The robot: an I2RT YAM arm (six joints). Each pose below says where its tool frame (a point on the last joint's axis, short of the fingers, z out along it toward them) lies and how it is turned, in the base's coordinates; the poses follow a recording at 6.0 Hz.
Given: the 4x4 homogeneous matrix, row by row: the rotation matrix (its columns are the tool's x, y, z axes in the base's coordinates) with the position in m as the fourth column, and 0 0 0 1 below. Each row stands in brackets.
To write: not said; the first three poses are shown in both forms.
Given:
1: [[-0.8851 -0.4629 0.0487 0.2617], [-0.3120 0.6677 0.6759 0.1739], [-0.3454 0.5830 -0.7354 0.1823], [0 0 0 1]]
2: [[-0.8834 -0.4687 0.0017 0.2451], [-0.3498 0.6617 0.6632 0.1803], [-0.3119 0.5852 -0.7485 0.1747], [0 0 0 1]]
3: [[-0.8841 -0.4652 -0.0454 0.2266], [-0.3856 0.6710 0.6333 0.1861], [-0.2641 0.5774 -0.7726 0.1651], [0 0 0 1]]
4: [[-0.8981 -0.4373 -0.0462 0.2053], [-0.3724 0.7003 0.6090 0.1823], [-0.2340 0.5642 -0.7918 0.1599], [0 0 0 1]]
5: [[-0.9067 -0.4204 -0.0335 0.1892], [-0.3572 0.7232 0.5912 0.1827], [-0.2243 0.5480 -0.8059 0.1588], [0 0 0 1]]
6: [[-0.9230 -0.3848 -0.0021 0.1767], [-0.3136 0.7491 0.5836 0.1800], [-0.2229 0.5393 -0.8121 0.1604], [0 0 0 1]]
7: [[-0.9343 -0.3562 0.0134 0.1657], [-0.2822 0.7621 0.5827 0.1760], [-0.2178 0.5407 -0.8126 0.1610], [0 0 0 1]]
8: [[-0.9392 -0.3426 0.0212 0.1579], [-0.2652 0.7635 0.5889 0.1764], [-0.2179 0.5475 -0.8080 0.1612], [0 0 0 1]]
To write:
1: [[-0.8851 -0.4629 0.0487 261.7], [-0.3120 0.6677 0.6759 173.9], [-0.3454 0.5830 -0.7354 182.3], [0 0 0 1]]
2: [[-0.8834 -0.4687 0.0017 245.1], [-0.3498 0.6617 0.6632 180.3], [-0.3119 0.5852 -0.7485 174.7], [0 0 0 1]]
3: [[-0.8841 -0.4652 -0.0454 226.6], [-0.3856 0.6710 0.6333 186.1], [-0.2641 0.5774 -0.7726 165.1], [0 0 0 1]]
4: [[-0.8981 -0.4373 -0.0462 205.3], [-0.3724 0.7003 0.6090 182.3], [-0.2340 0.5642 -0.7918 159.9], [0 0 0 1]]
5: [[-0.9067 -0.4204 -0.0335 189.2], [-0.3572 0.7232 0.5912 182.7], [-0.2243 0.5480 -0.8059 158.8], [0 0 0 1]]
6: [[-0.9230 -0.3848 -0.0021 176.7], [-0.3136 0.7491 0.5836 180.0], [-0.2229 0.5393 -0.8121 160.4], [0 0 0 1]]
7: [[-0.9343 -0.3562 0.0134 165.7], [-0.2822 0.7621 0.5827 176.0], [-0.2178 0.5407 -0.8126 161.0], [0 0 0 1]]
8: [[-0.9392 -0.3426 0.0212 157.9], [-0.2652 0.7635 0.5889 176.4], [-0.2179 0.5475 -0.8080 161.2], [0 0 0 1]]
